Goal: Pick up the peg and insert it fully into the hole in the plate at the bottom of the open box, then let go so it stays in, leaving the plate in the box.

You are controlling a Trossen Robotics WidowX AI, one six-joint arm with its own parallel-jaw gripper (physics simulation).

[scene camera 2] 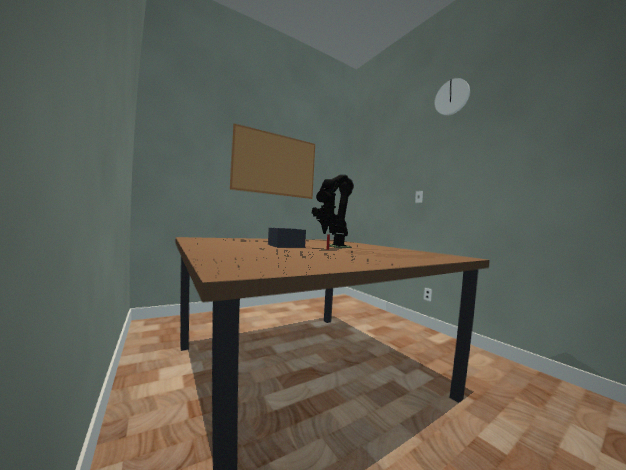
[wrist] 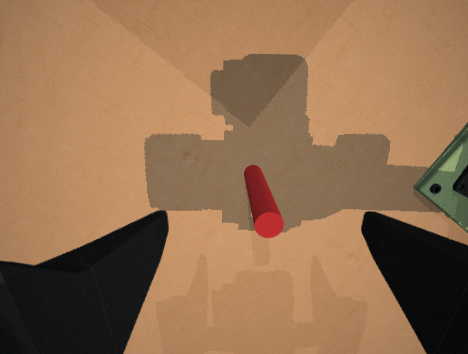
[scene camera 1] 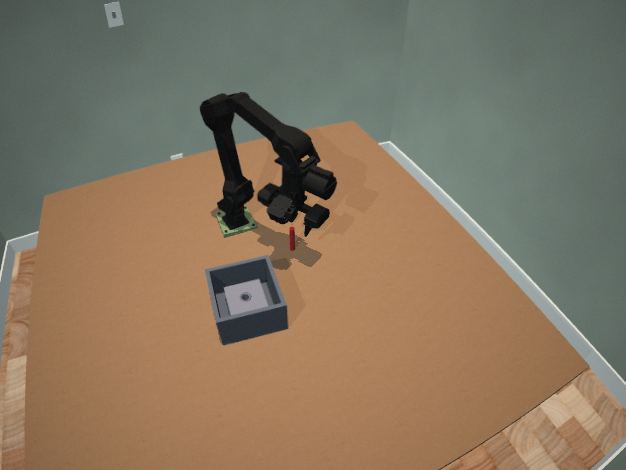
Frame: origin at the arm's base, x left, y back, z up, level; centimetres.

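Where they show: gripper, fingertip midpoint: (scene camera 2: 327, 233) (wrist: 265, 220) (scene camera 1: 291, 228); arm's base, link origin: (scene camera 2: 338, 245) (scene camera 1: 235, 220).
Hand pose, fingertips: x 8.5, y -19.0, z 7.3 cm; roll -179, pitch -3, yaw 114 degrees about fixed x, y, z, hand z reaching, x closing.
Note:
Things, the pixels of their top centre, and the offset from my fingertips. "spot": a spot on its surface instead. Level surfaces: height alone.
- red peg, top centre: (wrist: 269, 225) (scene camera 1: 292, 228) (scene camera 2: 328, 234) dz -0.5, dx +0.4, dy +0.4 cm
- open dark blue-grey box, top centre: (scene camera 1: 243, 286) (scene camera 2: 286, 228) dz +1.3, dx -20.2, dy -11.7 cm
- pale plate, top centre: (scene camera 1: 245, 296) dz -2.4, dx -20.2, dy -11.7 cm
- round hole, surface spot: (scene camera 1: 245, 296) spot: dz -3.6, dx -19.9, dy -10.8 cm
- brown table, surface height: dz -8.5 cm
The red peg (scene camera 1: 292, 238) (scene camera 2: 327, 242) (wrist: 261, 200) stands upright on the table, apart from the box. My gripper (scene camera 1: 292, 225) (scene camera 2: 325, 232) (wrist: 265, 220) is open and points down above the peg. In the wrist view the peg's top end shows between the two fingertips, with a gap on each side. One finger is hidden in scene camera 1. The open dark blue-grey box (scene camera 1: 252, 324) (scene camera 2: 286, 237) stands beside the peg. The pale plate (scene camera 1: 256, 289) lies on its bottom, with the round hole (scene camera 1: 245, 296) near its middle. The box's inside is hidden in scene camera 2.
The arm's green base plate (scene camera 1: 247, 227) (wrist: 452, 157) is fixed to the brown table (scene camera 1: 379, 328) (scene camera 2: 353, 260), behind the box in scene camera 1. The box's four raised walls surround the plate. Green walls stand behind the table.

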